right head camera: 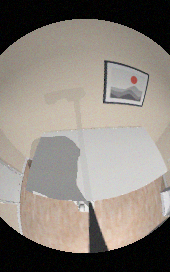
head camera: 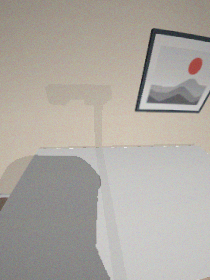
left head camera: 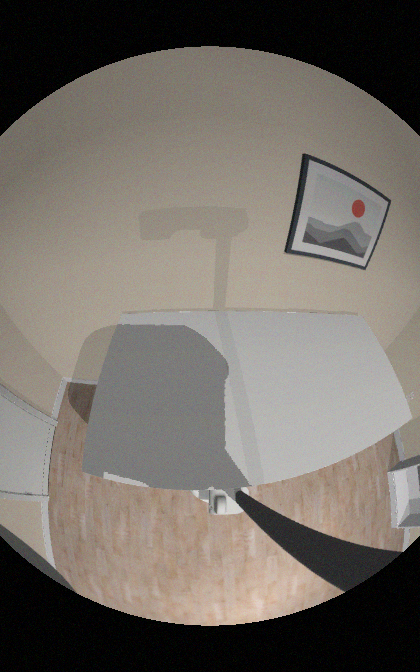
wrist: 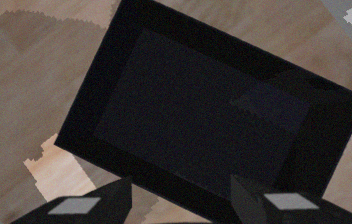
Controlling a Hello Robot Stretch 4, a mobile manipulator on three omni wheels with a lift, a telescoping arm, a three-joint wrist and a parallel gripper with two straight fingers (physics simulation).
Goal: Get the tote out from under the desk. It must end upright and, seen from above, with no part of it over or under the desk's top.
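Places are measured from the robot's base along level axes (x ahead, y left, z up), in millimetres.
Pixels of known places: gripper, fingertip midpoint: (wrist: 181, 189).
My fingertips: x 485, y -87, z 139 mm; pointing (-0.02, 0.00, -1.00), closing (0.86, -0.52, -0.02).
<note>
Behind a point stands the place of what it marks.
The tote (wrist: 200, 107) @[y -42, x 549, z -25 mm] is a dark, nearly black rectangular box. In the wrist view it stands upright on the wood floor, open top towards the camera, turned at an angle; its right corner runs out of view. My gripper (wrist: 181, 189) @[y -87, x 485, z 139 mm] is open, with one fingertip at each side of the lower part of the wrist view. The tote's near rim runs slantwise behind the fingertips, with nothing held. The desk's pale top (head camera: 155, 210) @[y -294, x 283, z 922 mm] (left head camera: 310, 390) (right head camera: 117, 162) @[y -343, x 325, z 923 mm] fills the middle of the head views. The tote and fingers do not show there.
A white part of my robot (left head camera: 220, 504) (right head camera: 82, 206) @[y -14, x -105, z 568 mm] shows at the desk's front edge. A pale grey box-like thing (left head camera: 406, 497) (right head camera: 165, 202) stands at the right. A pale panel (left head camera: 22, 450) is at the left. The wall with a framed picture (head camera: 175, 75) @[y -455, x 828, z 1492 mm] rises behind the desk.
</note>
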